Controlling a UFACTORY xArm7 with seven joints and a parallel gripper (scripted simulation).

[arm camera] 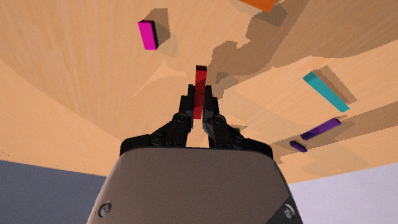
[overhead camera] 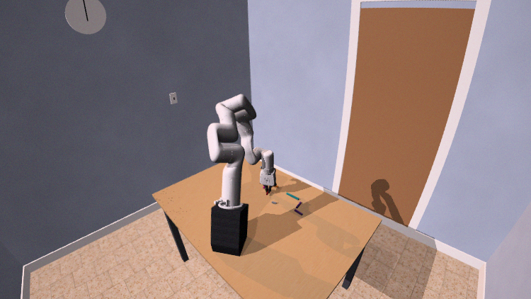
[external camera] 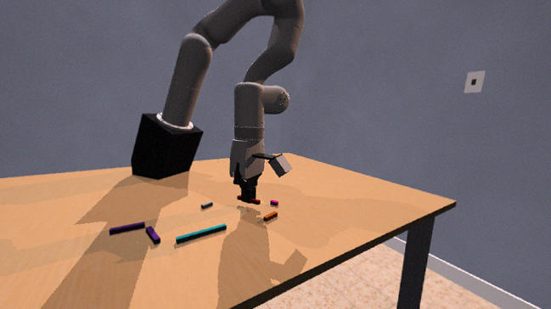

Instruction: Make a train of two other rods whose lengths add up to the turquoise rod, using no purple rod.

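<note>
Now: hand 100 mm to the left of the grey rod, 50 mm past it and 30 mm above it. Also, from my hand: orange rod (90 mm ahead, 30 mm below, 20 mm to the left); magenta rod (70 mm to the left, 30 mm below, 30 mm ahead); red rod (20 mm below).
</note>
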